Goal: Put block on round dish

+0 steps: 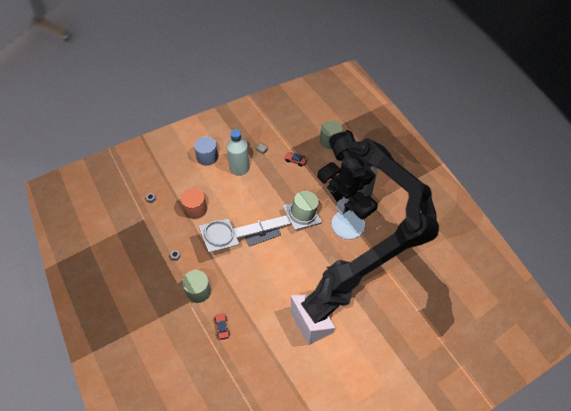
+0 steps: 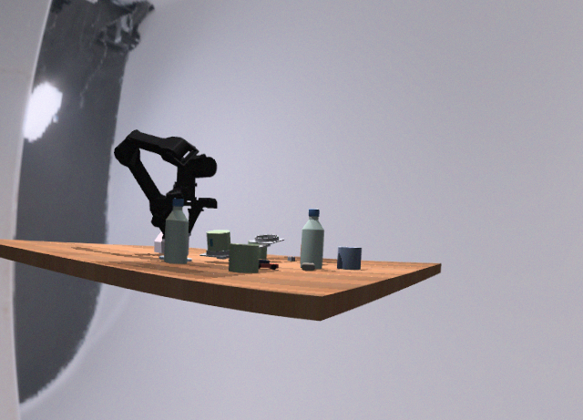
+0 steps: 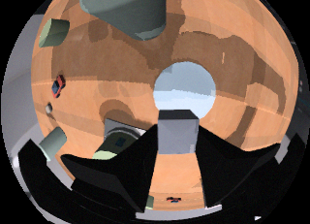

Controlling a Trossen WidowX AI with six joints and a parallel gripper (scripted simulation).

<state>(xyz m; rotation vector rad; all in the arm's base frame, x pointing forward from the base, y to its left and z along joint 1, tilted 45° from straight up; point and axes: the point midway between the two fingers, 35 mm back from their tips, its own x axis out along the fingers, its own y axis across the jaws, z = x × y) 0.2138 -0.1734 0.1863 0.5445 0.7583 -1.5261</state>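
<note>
Now: the pale blue round dish 20 mm behind my gripper tip, 10 mm to the right of it and 80 mm below it. Also, from my gripper tip: orange-brown cylinder: 290 mm ahead, 330 mm to the left, 40 mm below; then grey block: right at my gripper tip; then blue cylinder: 460 mm ahead, 210 mm to the left, 40 mm below.
</note>
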